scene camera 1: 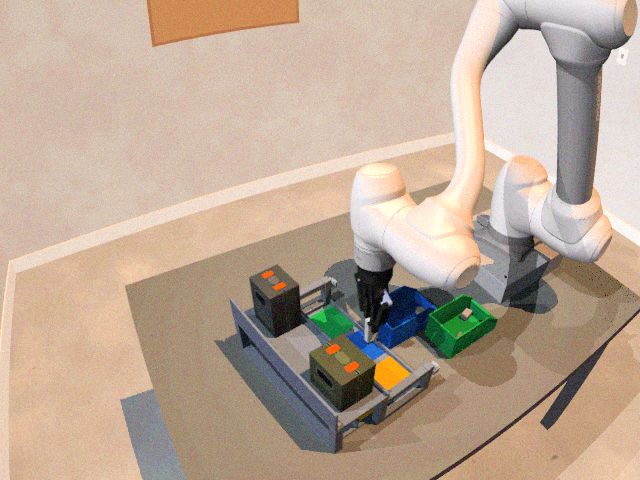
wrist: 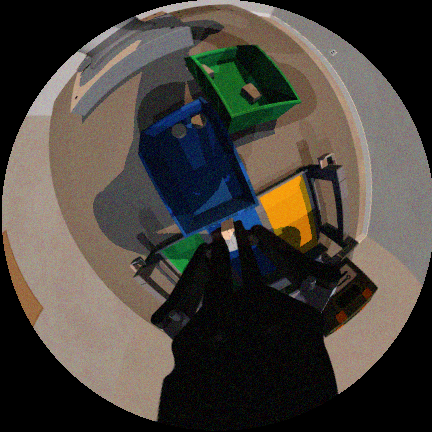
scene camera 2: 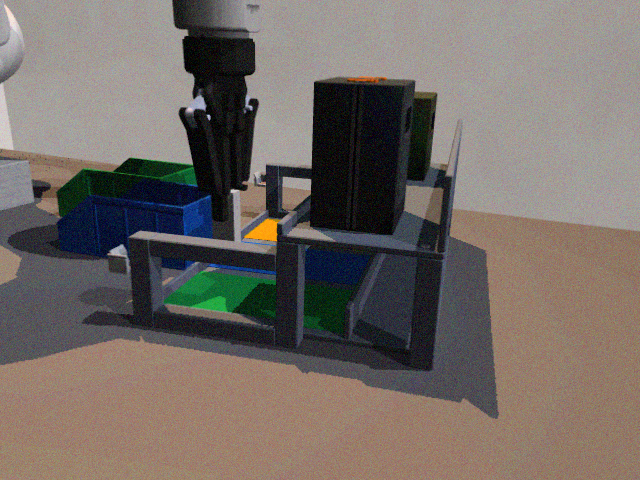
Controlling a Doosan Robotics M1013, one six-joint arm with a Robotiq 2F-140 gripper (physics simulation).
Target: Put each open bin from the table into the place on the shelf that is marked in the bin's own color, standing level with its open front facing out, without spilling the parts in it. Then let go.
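Seen in the pictures: gripper, fingertip midpoint: (scene camera 1: 371, 338); arm's base, origin of the base link: (scene camera 1: 508, 239).
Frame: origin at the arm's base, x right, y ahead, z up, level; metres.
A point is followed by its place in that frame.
Observation:
The blue bin (scene camera 1: 405, 330) @(x -0.030, y 0.511, z -0.017 m) (scene camera 2: 113, 227) @(x 0.066, y 0.455, z -0.020 m) (wrist: 185, 165) @(x 0.036, y 0.463, z -0.057 m) stands level on the table, its high back wall toward the shelf (scene camera 1: 284, 366) @(x -0.006, y 0.835, z 0.085 m) (scene camera 2: 291, 294) @(x 0.212, y 0.711, z -0.009 m), its low open front toward the robot base. Small parts lie in it. The green bin (scene camera 1: 452, 338) @(x -0.138, y 0.466, z 0.010 m) (scene camera 2: 72, 193) @(x -0.064, y 0.312, z -0.023 m) (wrist: 260, 117) @(x -0.101, y 0.459, z -0.027 m) stands beside it with tan parts inside. The shelf's lower level has a green mark (scene camera 1: 330, 321) @(x 0.136, y 0.609, z -0.053 m) (scene camera 2: 206, 289) @(x 0.130, y 0.597, z -0.053 m) (wrist: 185, 252) @(x 0.134, y 0.601, z -0.053 m), a blue mark (scene camera 1: 364, 345) @(x 0.021, y 0.596, z -0.053 m) (scene camera 2: 336, 263) @(x 0.013, y 0.710, z -0.053 m) (wrist: 252, 220) @(x -0.015, y 0.607, z -0.053 m) and an orange mark (scene camera 1: 391, 373) @(x -0.085, y 0.605, z -0.054 m) (scene camera 2: 264, 229) @(x -0.086, y 0.587, z -0.053 m) (wrist: 287, 210) @(x -0.085, y 0.626, z -0.053 m), all without bins. My gripper (scene camera 1: 370, 335) @(x 0.021, y 0.575, z -0.044 m) (scene camera 2: 227, 232) @(x 0.021, y 0.575, z -0.044 m) (wrist: 227, 218) @(x 0.021, y 0.575, z -0.044 m) is shut and empty, close to the blue bin's back wall.
A black box (scene camera 1: 276, 302) @(x 0.099, y 0.776, z 0.145 m) (scene camera 2: 356, 155) @(x 0.184, y 0.755, z 0.106 m) and an olive box (scene camera 1: 341, 372) @(x -0.115, y 0.783, z 0.137 m) (scene camera 2: 423, 134) @(x -0.041, y 0.794, z 0.096 m) (wrist: 350, 295) @(x -0.094, y 0.721, z 0.109 m) stand on the shelf's upper level behind the marks. Side rails and posts bound the shelf. The robot base (scene camera 1: 509, 279) @(x -0.112, y 0.171, z 0.005 m) is beyond the bins.

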